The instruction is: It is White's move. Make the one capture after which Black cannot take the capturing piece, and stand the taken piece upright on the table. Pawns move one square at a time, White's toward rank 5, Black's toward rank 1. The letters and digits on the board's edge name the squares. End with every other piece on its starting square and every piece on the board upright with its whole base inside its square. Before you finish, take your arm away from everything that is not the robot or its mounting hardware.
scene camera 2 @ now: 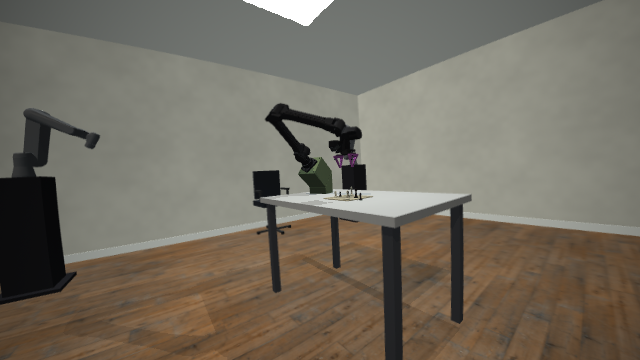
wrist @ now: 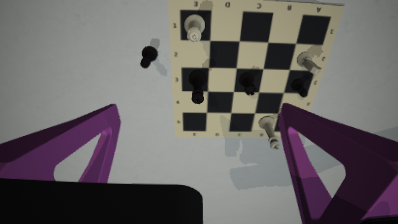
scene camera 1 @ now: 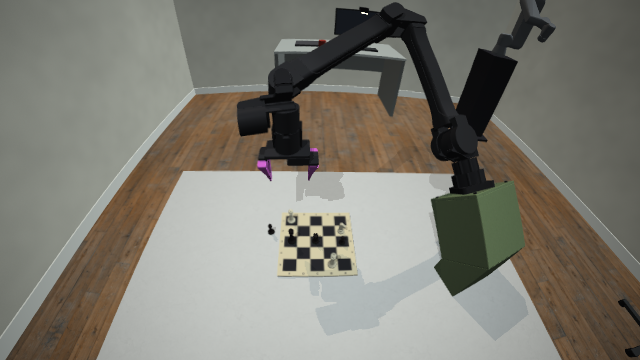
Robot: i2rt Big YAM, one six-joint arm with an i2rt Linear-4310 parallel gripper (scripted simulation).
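Observation:
There is a chessboard in the pictures, and I see my gripper in them too. The wrist view also shows me the gripper.

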